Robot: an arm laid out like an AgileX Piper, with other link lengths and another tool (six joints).
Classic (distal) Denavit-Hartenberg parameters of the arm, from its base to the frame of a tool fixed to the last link. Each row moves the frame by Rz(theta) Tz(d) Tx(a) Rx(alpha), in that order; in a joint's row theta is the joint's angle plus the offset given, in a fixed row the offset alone. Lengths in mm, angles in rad.
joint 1: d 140.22; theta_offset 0; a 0; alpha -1.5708
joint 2: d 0; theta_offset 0.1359; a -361.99; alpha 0
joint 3: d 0; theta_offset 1.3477; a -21.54; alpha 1.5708
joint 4: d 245.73; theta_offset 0; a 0; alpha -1.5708
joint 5: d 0; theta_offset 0; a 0; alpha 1.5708
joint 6: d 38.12; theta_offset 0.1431; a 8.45; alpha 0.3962
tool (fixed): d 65.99; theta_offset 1.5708; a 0; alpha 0
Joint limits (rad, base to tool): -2.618..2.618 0..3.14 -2.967..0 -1.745..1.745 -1.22..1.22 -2.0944..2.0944
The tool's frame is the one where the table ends.
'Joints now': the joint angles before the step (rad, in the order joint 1, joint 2, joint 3, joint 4, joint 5, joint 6). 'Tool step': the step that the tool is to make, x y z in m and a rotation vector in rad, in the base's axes. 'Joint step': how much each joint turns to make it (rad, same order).
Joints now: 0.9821, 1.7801, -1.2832, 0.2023, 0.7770, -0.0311
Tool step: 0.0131, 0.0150, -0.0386, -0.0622, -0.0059, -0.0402
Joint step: 0.0060, 0.1026, 0.0001, -0.0677, -0.0633, 0.0721
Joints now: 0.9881, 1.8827, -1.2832, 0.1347, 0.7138, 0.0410
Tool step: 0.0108, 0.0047, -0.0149, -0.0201, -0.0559, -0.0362
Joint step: 0.0001, 0.0419, -0.0001, -0.0997, -0.0607, 0.0881
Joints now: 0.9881, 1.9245, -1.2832, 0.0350, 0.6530, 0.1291
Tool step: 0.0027, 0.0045, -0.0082, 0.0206, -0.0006, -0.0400
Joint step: 0.0000, 0.0212, 0.0002, -0.0059, -0.0398, 0.0452
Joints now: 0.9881, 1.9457, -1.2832, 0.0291, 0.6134, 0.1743
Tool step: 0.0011, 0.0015, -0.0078, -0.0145, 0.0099, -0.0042
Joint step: -0.0001, 0.0187, 0.0000, -0.0021, -0.0013, 0.0056
